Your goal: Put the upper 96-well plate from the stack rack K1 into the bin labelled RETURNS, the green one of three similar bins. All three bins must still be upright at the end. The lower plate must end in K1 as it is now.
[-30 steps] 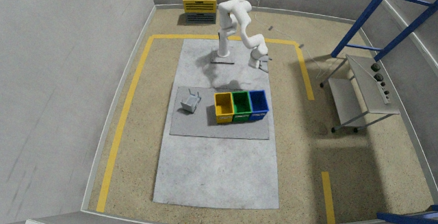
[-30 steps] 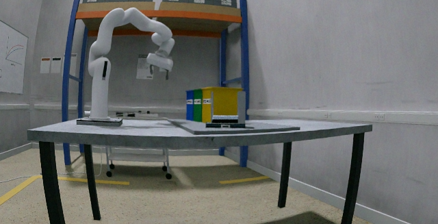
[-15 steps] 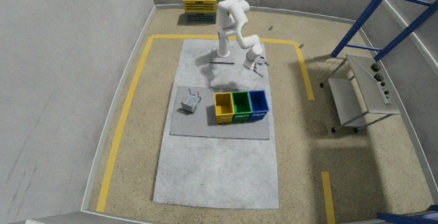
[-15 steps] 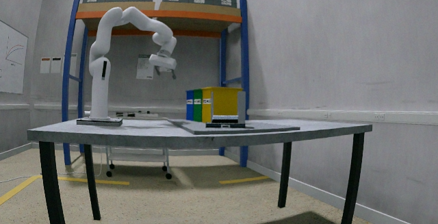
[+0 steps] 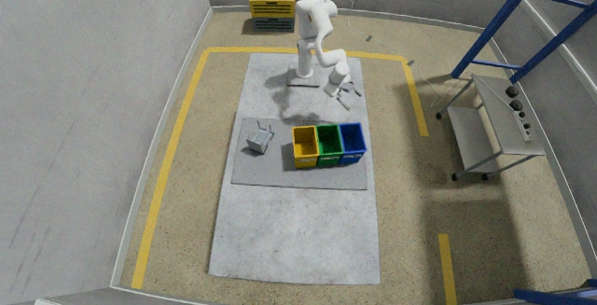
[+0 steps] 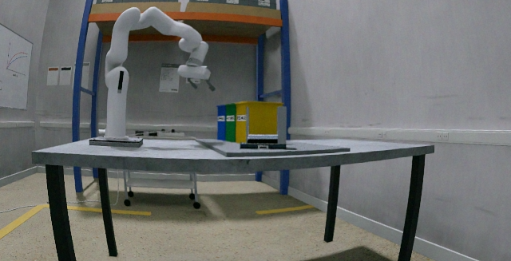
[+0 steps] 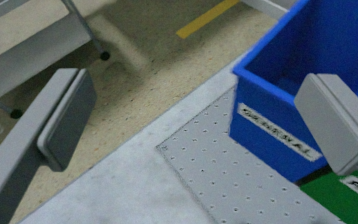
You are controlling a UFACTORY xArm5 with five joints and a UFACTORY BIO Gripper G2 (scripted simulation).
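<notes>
Right now my hand is 52 cm to the left of the dark plate, 24 cm above it and 17 cm short of it. Round my hand: blue bin: 18 cm below, 18 cm ahead, 1 cm to the left; yellow bin: 25 cm to the right, 22 cm ahead, 18 cm below; green bin: 20 cm ahead, 18 cm below, 12 cm to the right.
</notes>
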